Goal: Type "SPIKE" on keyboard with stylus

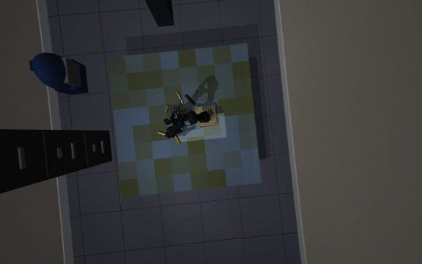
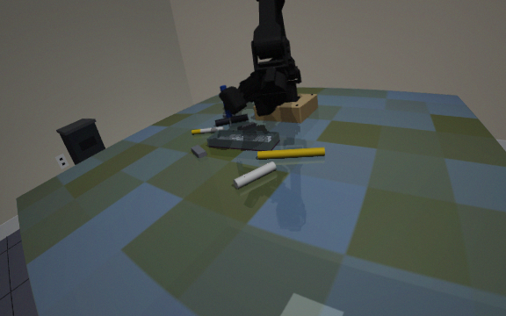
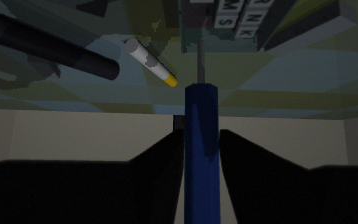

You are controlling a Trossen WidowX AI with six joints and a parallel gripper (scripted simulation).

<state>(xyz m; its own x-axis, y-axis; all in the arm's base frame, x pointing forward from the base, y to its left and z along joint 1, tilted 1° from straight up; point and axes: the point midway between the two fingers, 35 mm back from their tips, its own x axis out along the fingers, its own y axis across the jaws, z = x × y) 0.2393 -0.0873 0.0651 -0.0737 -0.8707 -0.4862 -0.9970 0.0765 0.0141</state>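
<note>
Now: gripper tip 9 cm short of the small grey block, 7 cm to the left of it and 10 cm above it. Also, from my gripper tip: blue stylus: 1 cm below; grey stylus tip: 5 cm below; black cylinder: 15 cm behind, 8 cm to the right, 9 cm below.
</note>
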